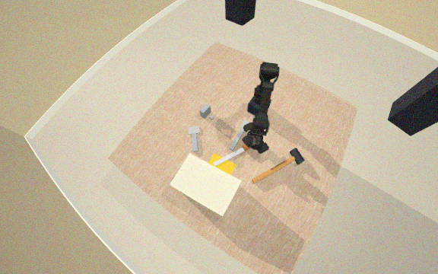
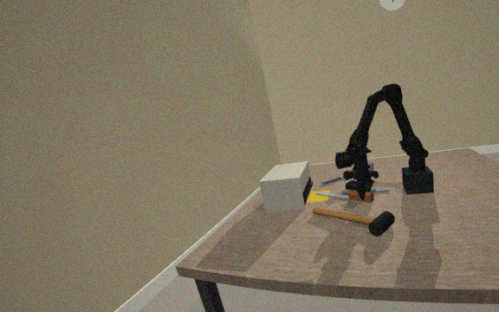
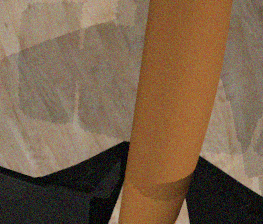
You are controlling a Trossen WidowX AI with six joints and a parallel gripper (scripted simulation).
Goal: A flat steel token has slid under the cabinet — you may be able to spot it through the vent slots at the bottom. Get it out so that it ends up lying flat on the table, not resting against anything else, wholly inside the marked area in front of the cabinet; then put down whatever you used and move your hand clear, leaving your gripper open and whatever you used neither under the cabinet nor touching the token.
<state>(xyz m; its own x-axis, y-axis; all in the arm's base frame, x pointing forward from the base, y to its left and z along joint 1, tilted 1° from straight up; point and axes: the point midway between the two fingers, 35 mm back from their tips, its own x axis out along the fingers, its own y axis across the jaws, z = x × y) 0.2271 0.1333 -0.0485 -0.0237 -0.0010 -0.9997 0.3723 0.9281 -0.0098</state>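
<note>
Now: the grey flat tool 1 cm behind my gripper tip and 11 cm to the right of it. The rest, counted from my gripper tip: tiny cube (3 cm ahead, 32 cm to the right); then grey t-shaped tool (20 cm ahead, 32 cm to the right); then grey block (3 cm ahead, 37 cm to the right, 3 cm above).
</note>
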